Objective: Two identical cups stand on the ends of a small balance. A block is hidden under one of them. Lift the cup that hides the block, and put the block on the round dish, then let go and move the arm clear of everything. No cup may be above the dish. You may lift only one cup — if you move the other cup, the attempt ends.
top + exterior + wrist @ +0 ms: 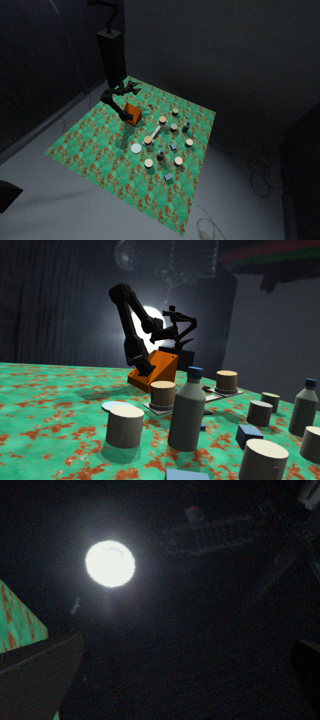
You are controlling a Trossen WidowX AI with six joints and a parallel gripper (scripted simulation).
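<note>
The small grey block is 43 cm to the right of my gripper tip, 29 cm ahead of it and 25 cm below it. From my gripper tip the other things lie so: round pale dish 52 cm to the right, 28 cm below, 21 cm ahead; small blue disc 41 cm ahead, 40 cm to the right, 28 cm below; tiny red toy car 27 cm below, 12 cm ahead, 3 cm to the left.
</note>
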